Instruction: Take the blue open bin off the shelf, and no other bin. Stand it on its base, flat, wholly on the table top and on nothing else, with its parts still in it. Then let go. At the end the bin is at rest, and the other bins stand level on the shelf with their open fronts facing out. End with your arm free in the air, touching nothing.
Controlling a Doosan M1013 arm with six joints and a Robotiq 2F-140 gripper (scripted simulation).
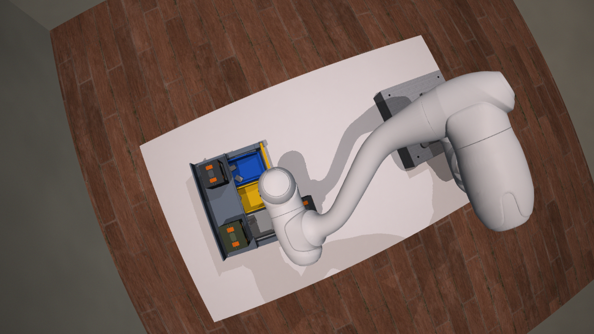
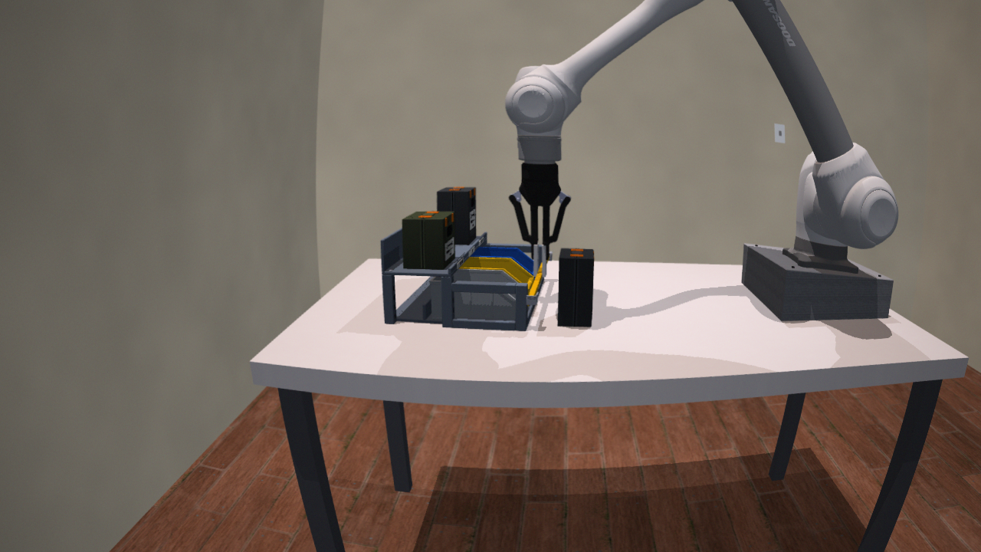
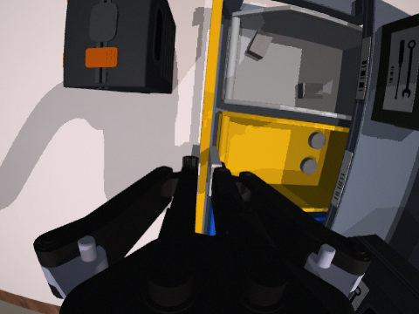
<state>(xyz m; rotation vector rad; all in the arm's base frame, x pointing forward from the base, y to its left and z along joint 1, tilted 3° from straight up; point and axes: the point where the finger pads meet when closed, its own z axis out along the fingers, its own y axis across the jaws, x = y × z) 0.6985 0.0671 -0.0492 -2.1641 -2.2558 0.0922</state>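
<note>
Right now my hand is 10 cm short of the yellow bin and 5 cm above it. Round my hand: yellow bar: 3 cm below; blue open bin: 11 cm ahead, 11 cm to the right, 5 cm below; black box: 8 cm behind, 11 cm to the left, 3 cm below.
</note>
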